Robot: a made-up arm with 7 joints.
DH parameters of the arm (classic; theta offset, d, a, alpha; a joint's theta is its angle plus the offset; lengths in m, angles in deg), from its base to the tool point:
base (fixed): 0 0 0 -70
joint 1: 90 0 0 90
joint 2: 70 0 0 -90
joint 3: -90 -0.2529 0.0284 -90
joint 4: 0 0 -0.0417 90
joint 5: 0 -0.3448 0 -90
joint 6: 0 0 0 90
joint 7: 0 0 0 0
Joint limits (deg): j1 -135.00..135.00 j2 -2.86..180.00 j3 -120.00..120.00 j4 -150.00..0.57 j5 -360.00..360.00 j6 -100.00..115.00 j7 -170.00..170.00
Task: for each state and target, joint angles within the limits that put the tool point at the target. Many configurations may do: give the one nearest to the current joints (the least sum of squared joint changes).
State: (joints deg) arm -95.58 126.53 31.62 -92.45 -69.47 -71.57 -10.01
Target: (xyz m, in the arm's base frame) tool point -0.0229 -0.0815 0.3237
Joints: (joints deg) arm -73.21 131.09 17.42 -127.85 -69.47 -71.57 -10.01
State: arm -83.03 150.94 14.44 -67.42 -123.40 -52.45 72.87
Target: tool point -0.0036 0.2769 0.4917
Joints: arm -51.23 136.26 3.88 -54.48 -123.40 -52.45 72.87
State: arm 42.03 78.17 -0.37 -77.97 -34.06 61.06 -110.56
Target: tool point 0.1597 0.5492 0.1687
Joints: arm 27.52 111.30 12.62 -28.99 -34.06 61.06 -110.56
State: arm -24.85 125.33 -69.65 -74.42 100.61 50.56 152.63
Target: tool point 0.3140 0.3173 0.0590
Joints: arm -36.57 124.96 -54.05 -97.67 100.61 50.56 152.63
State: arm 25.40 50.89 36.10 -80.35 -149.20 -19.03 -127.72
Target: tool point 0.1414 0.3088 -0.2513
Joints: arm 43.92 36.77 24.27 -105.54 -149.20 -19.03 -127.72
